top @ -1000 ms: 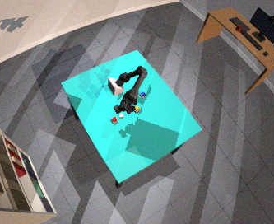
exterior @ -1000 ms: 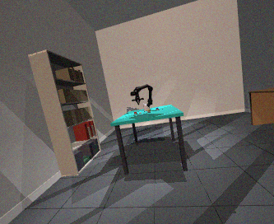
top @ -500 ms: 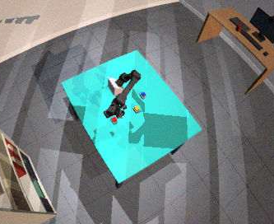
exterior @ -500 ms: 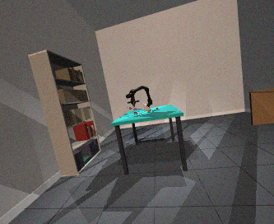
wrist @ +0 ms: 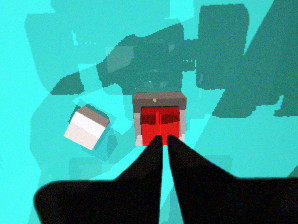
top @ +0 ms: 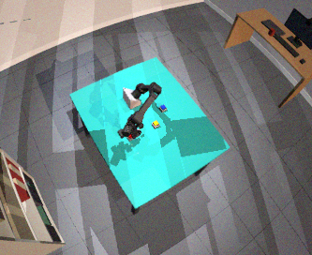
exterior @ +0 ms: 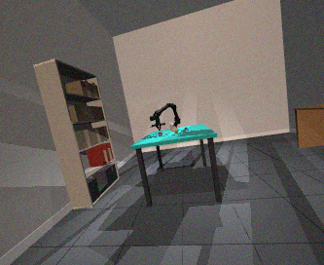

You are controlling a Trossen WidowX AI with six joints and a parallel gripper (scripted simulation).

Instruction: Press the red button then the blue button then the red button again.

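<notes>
The red button lies 30 mm below my gripper tip. From my gripper tip the other things lie so: white block 80 mm to the left, 50 mm below; then yellow button 40 mm ahead, 220 mm to the left, 30 mm below; then blue button 40 mm behind, 370 mm to the left, 30 mm below.
</notes>
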